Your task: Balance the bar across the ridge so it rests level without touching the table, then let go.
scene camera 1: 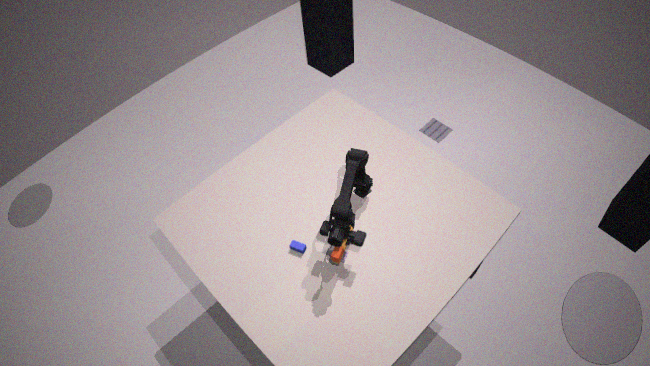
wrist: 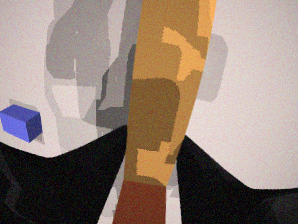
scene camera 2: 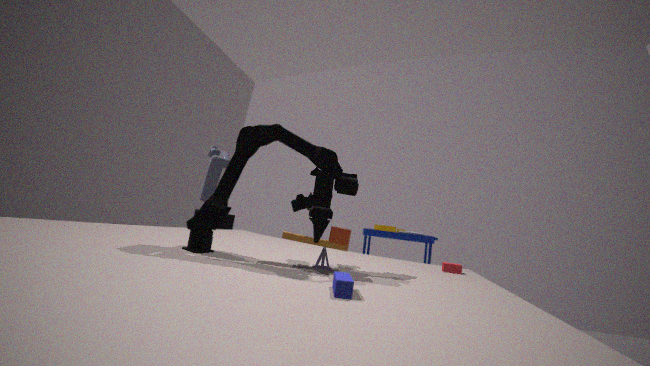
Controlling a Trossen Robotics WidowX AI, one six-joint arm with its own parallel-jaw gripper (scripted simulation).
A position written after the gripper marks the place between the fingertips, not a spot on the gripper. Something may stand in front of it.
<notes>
The gripper point(scene camera 2: 315, 242) carries a bar point(scene camera 2: 339, 238).
The bar also shows in the wrist view point(wrist: 171, 50). The gripper also shows in the wrist view point(wrist: 154, 136).
</notes>
